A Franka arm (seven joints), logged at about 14 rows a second.
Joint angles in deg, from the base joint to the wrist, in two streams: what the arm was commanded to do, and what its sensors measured. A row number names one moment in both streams.
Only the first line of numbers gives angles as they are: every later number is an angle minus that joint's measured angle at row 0.
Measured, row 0: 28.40 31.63 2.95 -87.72 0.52 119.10 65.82
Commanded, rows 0 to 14: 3.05 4.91 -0.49 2.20 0.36 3.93 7.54; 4.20 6.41 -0.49 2.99 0.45 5.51 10.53; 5.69 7.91 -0.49 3.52 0.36 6.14 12.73; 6.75 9.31 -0.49 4.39 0.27 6.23 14.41; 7.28 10.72 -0.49 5.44 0.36 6.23 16.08; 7.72 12.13 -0.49 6.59 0.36 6.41 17.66; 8.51 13.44 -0.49 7.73 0.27 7.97 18.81; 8.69 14.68 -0.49 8.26 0.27 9.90 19.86; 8.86 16.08 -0.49 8.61 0.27 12.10 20.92; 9.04 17.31 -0.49 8.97 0.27 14.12 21.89; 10.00 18.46 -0.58 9.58 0.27 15.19 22.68; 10.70 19.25 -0.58 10.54 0.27 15.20 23.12; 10.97 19.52 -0.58 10.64 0.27 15.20 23.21; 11.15 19.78 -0.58 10.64 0.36 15.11 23.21; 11.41 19.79 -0.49 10.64 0.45 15.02 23.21
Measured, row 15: 10.41 18.74 -0.01 8.31 0.00 15.76 22.03
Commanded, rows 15 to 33: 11.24 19.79 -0.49 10.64 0.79 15.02 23.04; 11.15 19.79 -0.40 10.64 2.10 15.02 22.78; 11.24 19.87 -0.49 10.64 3.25 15.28 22.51; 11.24 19.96 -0.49 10.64 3.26 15.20 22.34; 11.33 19.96 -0.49 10.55 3.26 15.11 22.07; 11.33 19.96 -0.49 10.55 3.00 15.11 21.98; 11.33 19.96 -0.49 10.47 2.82 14.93 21.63; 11.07 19.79 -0.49 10.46 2.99 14.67 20.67; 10.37 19.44 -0.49 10.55 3.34 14.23 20.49; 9.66 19.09 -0.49 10.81 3.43 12.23 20.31; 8.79 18.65 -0.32 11.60 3.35 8.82 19.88; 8.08 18.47 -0.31 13.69 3.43 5.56 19.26; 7.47 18.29 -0.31 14.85 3.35 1.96 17.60; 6.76 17.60 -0.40 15.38 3.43 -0.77 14.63; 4.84 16.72 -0.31 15.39 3.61 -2.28 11.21; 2.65 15.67 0.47 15.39 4.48 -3.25 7.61; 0.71 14.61 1.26 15.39 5.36 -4.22 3.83; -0.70 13.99 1.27 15.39 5.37 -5.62 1.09; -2.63 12.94 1.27 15.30 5.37 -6.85 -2.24
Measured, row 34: 1.13 15.64 -0.23 16.22 3.98 -4.29 3.67
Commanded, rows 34 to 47: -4.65 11.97 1.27 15.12 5.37 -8.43 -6.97; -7.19 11.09 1.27 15.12 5.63 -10.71 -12.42; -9.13 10.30 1.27 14.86 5.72 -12.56 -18.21; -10.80 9.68 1.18 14.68 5.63 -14.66 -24.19; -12.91 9.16 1.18 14.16 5.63 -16.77 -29.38; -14.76 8.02 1.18 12.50 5.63 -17.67 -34.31; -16.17 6.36 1.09 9.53 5.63 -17.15 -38.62; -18.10 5.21 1.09 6.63 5.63 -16.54 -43.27; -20.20 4.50 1.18 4.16 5.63 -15.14 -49.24; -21.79 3.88 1.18 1.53 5.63 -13.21 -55.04; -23.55 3.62 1.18 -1.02 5.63 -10.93 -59.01; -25.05 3.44 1.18 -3.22 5.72 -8.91 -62.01; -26.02 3.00 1.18 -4.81 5.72 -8.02 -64.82; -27.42 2.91 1.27 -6.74 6.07 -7.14 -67.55
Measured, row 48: -24.77 6.62 -0.05 -0.08 4.88 -9.44 -62.59
